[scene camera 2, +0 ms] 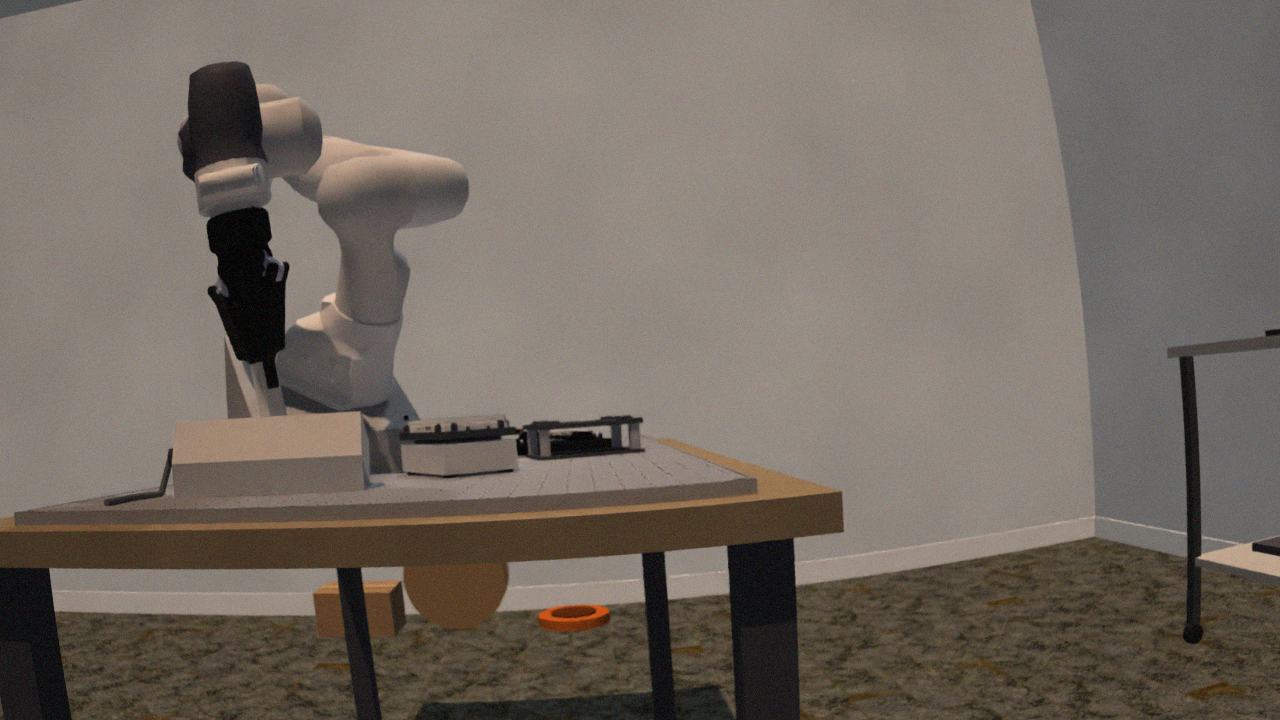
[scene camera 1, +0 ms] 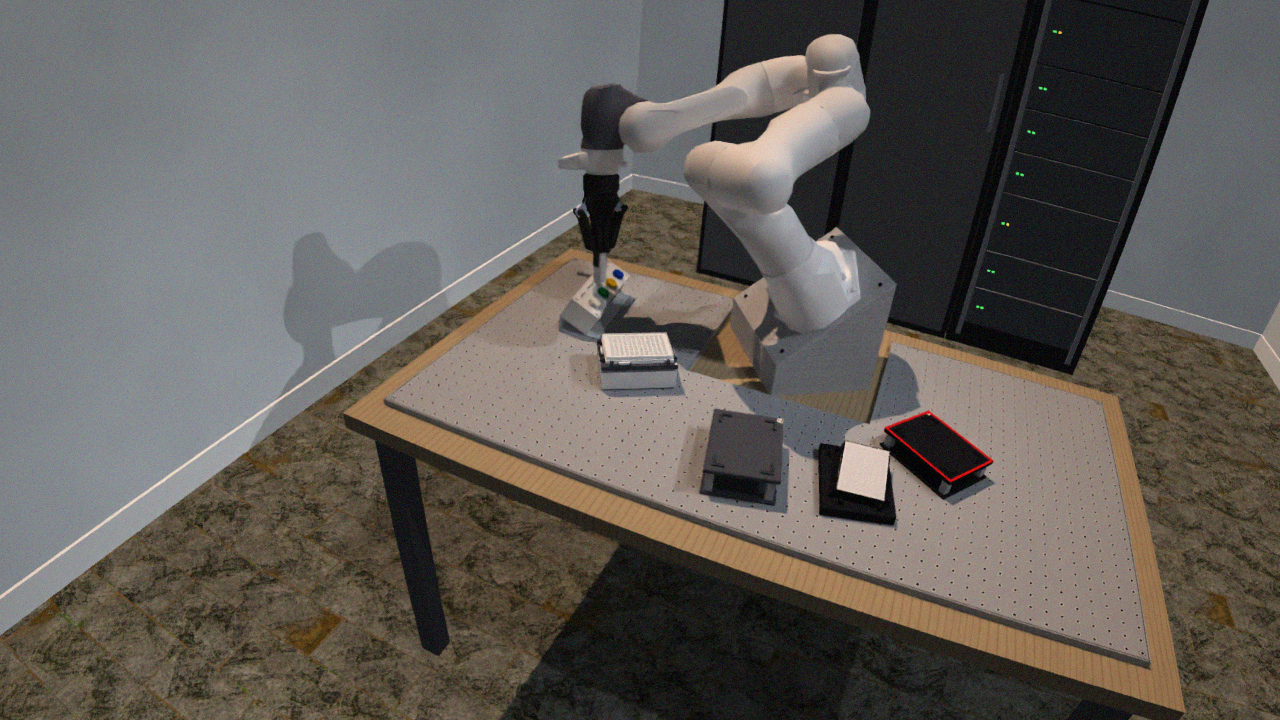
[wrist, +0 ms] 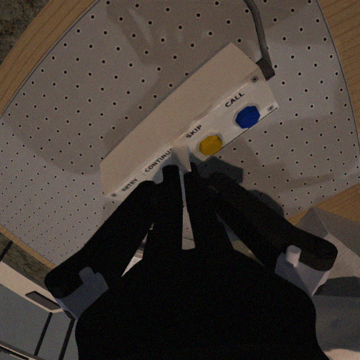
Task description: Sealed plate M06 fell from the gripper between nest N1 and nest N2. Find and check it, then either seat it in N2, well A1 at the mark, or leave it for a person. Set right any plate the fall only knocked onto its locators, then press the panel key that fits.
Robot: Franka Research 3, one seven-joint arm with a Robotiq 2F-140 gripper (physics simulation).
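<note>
My gripper point(scene camera 1: 599, 274) point(scene camera 2: 271, 402) point(wrist: 179, 157) is shut and empty, pointing down at the button panel point(scene camera 1: 581, 313) point(scene camera 2: 268, 447) point(wrist: 165, 120). Its tips are by the CONTINUE label, at the green button point(scene camera 1: 603, 292), which they hide in the wrist view; contact cannot be told. The yellow SKIP button point(scene camera 1: 611, 282) point(wrist: 210, 145) and blue CALL button point(scene camera 1: 618, 274) point(wrist: 247, 117) show beside them. A white well plate point(scene camera 1: 636, 346) rests on a white and black nest point(scene camera 1: 638, 373). A white piece point(scene camera 1: 863, 471) sits skewed on a black base point(scene camera 1: 832, 503). Plate names and nest marks are unreadable.
A dark grey raised stand point(scene camera 1: 744, 445) point(scene camera 2: 581, 420) stands between the well plate and the black base. A black platform with a red rim point(scene camera 1: 938, 445) stands right of that base. The arm's grey pedestal point(scene camera 1: 827, 358) rises behind them. A cable point(wrist: 260, 35) runs from the panel.
</note>
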